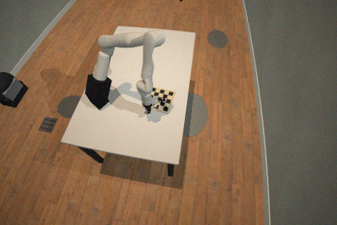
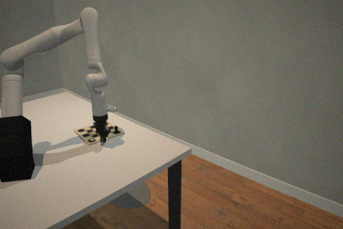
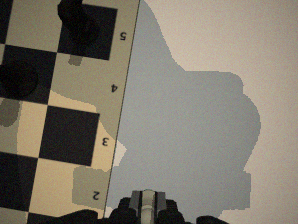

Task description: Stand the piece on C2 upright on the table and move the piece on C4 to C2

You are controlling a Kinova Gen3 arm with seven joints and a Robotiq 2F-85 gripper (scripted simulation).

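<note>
Right now my hand is 1 cm above the white pawn. Also, from my hand: white piece: 4 cm behind, 6 cm to the left; then black knight: 11 cm ahead, 7 cm to the left, 1 cm below; then dark chess piece: 7 cm ahead, 11 cm to the left.
</note>
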